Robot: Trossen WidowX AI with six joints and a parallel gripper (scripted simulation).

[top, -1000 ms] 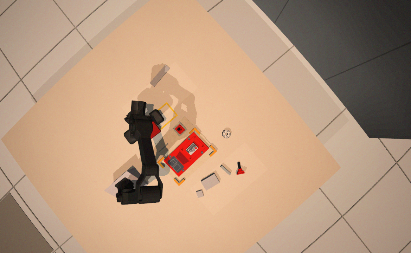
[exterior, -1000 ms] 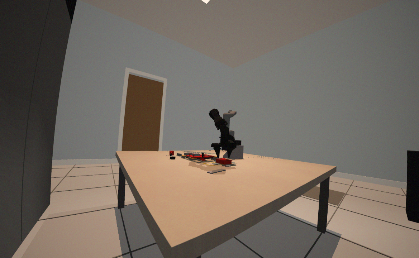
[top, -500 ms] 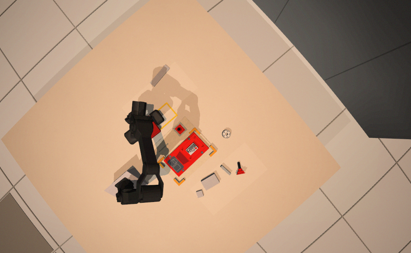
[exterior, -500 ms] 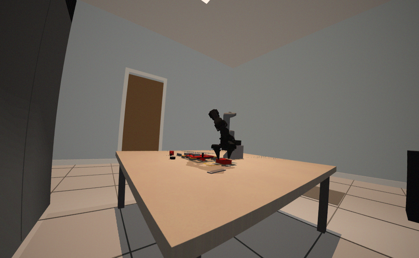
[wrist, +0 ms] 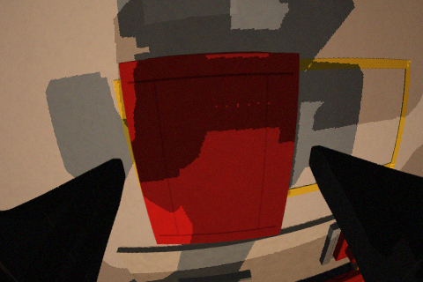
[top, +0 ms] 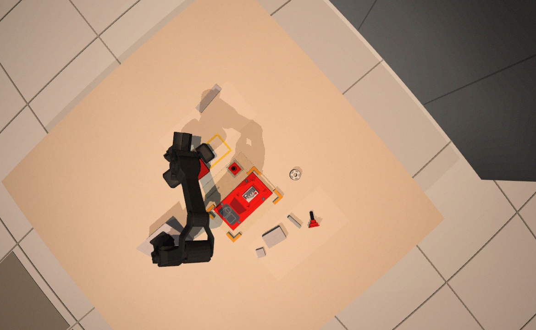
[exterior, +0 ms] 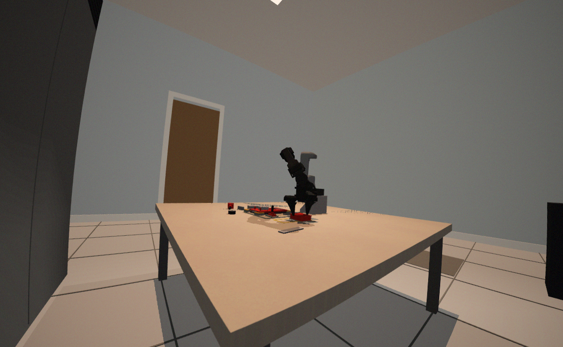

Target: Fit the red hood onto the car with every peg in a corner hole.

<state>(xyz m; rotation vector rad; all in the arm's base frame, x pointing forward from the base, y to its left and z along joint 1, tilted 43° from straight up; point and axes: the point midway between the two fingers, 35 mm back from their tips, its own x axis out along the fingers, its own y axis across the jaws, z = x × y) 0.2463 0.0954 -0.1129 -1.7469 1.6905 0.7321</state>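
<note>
Now: the red hood 1 cm below my gripper tip. Also, from my gripper tip: grey engine block: 20 cm to the right, 10 cm ahead; then grey bar: 19 cm ahead, 17 cm to the left, 2 cm below.
</note>
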